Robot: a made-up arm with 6 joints. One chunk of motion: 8 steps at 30 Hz.
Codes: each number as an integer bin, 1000 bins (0 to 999) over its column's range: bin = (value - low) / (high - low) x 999, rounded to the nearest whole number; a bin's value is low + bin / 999 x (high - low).
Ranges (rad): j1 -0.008..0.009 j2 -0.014..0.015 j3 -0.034..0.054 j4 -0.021..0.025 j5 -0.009..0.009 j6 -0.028..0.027
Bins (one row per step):
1: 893 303 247 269 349 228
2: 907 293 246 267 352 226
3: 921 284 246 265 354 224
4: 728 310 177 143 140 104
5: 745 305 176 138 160 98
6: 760 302 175 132 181 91
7: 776 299 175 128 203 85
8: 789 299 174 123 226 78
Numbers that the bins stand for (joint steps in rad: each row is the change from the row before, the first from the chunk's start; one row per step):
1: 0.00720 -0.00520 -0.01224 -0.00861 -0.00271 -0.01545
2: 0.00743 -0.00549 -0.01233 -0.00871 -0.00266 -0.01556
3: 0.00767 -0.00576 -0.01233 -0.00880 -0.00262 -0.01567
4: 0.00439 -0.00500 -0.01841 -0.01442 -0.00648 -0.02227
5: 0.00468 -0.00515 -0.01850 -0.01465 -0.00612 -0.02260
6: 0.00493 -0.00523 -0.01858 -0.01492 -0.00574 -0.02299
7: 0.00521 -0.00532 -0.01858 -0.01511 -0.00534 -0.02332
8: 0.00543 -0.00532 -0.01867 -0.01534 -0.00493 -0.02371

